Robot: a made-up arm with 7 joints. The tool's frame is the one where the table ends. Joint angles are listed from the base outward.
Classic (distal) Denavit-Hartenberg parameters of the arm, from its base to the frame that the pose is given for. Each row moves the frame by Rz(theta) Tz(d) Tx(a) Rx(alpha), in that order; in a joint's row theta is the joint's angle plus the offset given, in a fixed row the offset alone. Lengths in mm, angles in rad.
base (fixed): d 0; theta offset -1.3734; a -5.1; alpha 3.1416
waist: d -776; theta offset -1.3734; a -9; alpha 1.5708
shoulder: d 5; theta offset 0; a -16; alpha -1.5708
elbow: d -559; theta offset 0; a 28; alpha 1.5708
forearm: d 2; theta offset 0; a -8; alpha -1.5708
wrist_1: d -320; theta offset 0; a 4; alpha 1.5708
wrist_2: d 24; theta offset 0; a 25; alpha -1.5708
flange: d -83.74; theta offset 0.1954; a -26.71; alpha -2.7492
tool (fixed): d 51.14; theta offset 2.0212; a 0; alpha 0
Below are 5 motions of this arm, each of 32 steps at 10 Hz.
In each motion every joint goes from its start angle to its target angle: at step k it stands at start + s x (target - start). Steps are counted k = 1, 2, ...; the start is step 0. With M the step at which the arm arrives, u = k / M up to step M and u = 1 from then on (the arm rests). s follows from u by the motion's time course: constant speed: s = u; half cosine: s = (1 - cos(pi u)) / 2; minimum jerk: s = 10 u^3 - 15 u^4 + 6 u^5.
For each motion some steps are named. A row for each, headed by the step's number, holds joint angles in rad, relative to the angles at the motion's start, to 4 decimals.
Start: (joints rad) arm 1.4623 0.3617 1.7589 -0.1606 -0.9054 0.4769 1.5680
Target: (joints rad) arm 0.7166 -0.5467 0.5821 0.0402 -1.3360 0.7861 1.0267
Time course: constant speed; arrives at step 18
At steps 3, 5, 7, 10, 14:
3: -0.1243 -0.1514 -0.1961 0.0335 -0.0718 0.0515 -0.0902
5: -0.2071 -0.2523 -0.3269 0.0558 -0.1196 0.0859 -0.1504
7: -0.2900 -0.3533 -0.4576 0.0781 -0.1675 0.1202 -0.2105
10: -0.4143 -0.5047 -0.6538 0.1116 -0.2392 0.1718 -0.3007
14: -0.5800 -0.7065 -0.9153 0.1562 -0.3349 0.2405 -0.4210

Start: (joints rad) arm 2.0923 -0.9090 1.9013 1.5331 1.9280 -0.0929 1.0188
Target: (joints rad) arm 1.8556 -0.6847 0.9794 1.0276 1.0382 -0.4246 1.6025
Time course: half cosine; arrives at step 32
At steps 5, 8, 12, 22, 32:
5: -0.0140 0.0132 -0.0544 -0.0298 -0.0525 -0.0196 0.0345
8: -0.0347 0.0328 -0.1350 -0.0740 -0.1303 -0.0486 0.0855
12: -0.0731 0.0692 -0.2846 -0.1560 -0.2746 -0.1024 0.1802
22: -0.1841 0.1745 -0.7170 -0.3932 -0.6921 -0.2580 0.4540
32: -0.2367 0.2243 -0.9219 -0.5055 -0.8898 -0.3317 0.5837

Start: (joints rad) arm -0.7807 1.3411 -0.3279 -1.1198 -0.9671 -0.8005 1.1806
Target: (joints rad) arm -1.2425 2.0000 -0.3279 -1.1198 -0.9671 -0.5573 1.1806
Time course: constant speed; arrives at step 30
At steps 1, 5, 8, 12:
1: -0.0154 0.0220 0.0000 0.0000 0.0000 0.0081 0.0000
5: -0.0770 0.1098 0.0000 0.0000 0.0000 0.0405 0.0000
8: -0.1231 0.1757 0.0000 0.0000 0.0000 0.0649 0.0000
12: -0.1847 0.2636 0.0000 0.0000 0.0000 0.0973 0.0000

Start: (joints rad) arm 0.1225 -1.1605 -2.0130 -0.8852 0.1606 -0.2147 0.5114
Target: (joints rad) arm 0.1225 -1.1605 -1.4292 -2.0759 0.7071 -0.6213 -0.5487
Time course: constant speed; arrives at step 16
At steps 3, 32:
3: 0.0000 0.0000 0.1095 -0.2233 0.1025 -0.0762 -0.1988
32: 0.0000 0.0000 0.5838 -1.1907 0.5465 -0.4066 -1.0601

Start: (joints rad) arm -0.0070 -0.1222 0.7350 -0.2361 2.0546 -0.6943 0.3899
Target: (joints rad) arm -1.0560 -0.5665 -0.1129 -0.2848 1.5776 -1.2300 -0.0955
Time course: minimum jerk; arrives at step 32
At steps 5, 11, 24, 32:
5: -0.0312 -0.0132 -0.0252 -0.0014 -0.0142 -0.0159 -0.0144
11: -0.2366 -0.1002 -0.1912 -0.0110 -0.1076 -0.1208 -0.1095
24: -0.9404 -0.3983 -0.7601 -0.0437 -0.4276 -0.4802 -0.4352
32: -1.0490 -0.4443 -0.8479 -0.0487 -0.4770 -0.5357 -0.4854

